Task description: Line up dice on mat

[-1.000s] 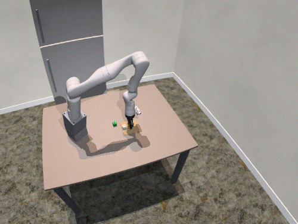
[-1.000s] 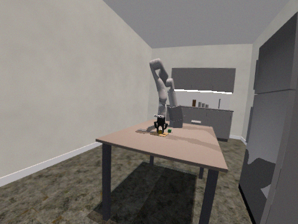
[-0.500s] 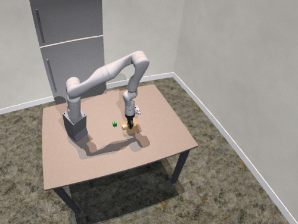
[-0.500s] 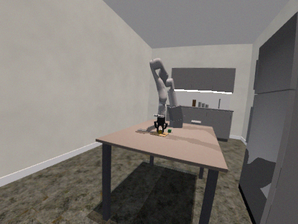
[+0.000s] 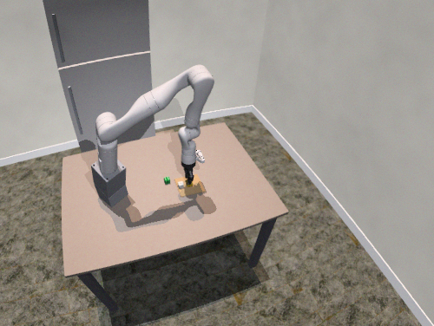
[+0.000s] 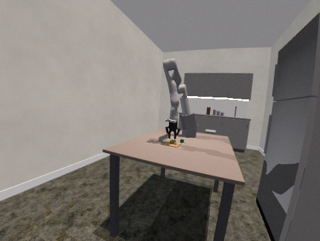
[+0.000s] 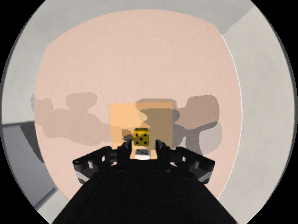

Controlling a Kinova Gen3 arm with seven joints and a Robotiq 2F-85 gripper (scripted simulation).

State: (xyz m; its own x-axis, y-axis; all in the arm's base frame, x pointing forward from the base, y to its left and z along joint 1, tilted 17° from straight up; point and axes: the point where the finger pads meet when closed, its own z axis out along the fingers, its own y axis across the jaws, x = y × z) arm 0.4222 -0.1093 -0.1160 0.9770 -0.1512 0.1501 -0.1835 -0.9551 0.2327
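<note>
Now: the yellow die 1 cm ahead of my hand and 4 cm below it. Also, from my hand: mat: 1 cm ahead, 6 cm below; white die: 4 cm behind, 1 cm to the left, 4 cm below; green die: 10 cm behind, 8 cm to the left, 5 cm below.
</note>
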